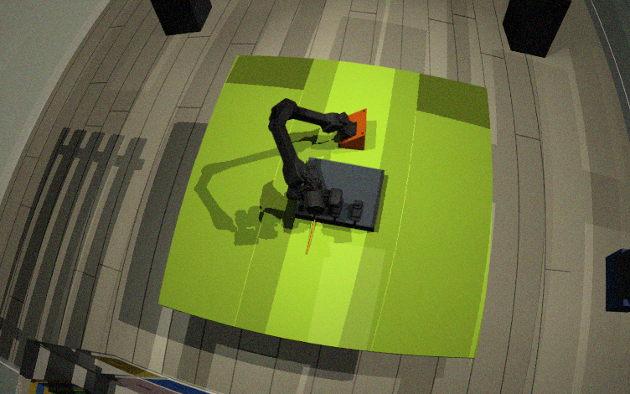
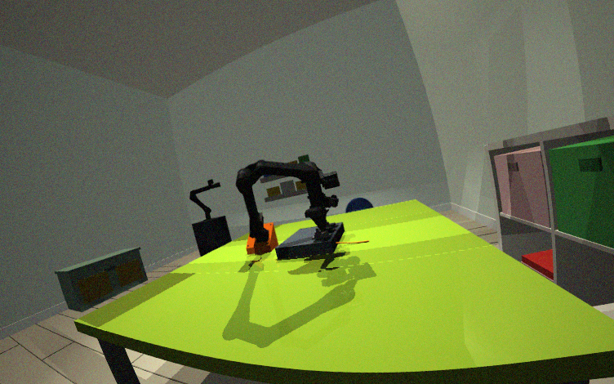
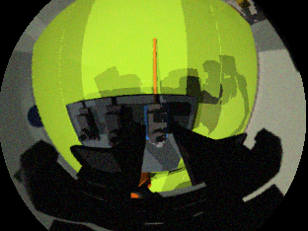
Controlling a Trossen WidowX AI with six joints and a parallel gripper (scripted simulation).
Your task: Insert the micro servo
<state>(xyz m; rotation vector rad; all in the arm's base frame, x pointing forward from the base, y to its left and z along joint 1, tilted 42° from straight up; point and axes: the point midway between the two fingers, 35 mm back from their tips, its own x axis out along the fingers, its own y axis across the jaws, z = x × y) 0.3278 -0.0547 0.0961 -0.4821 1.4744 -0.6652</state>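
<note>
Right now the dark deck is 110 mm behind my gripper tip, 90 mm to the left of it and 60 mm below it.
</note>
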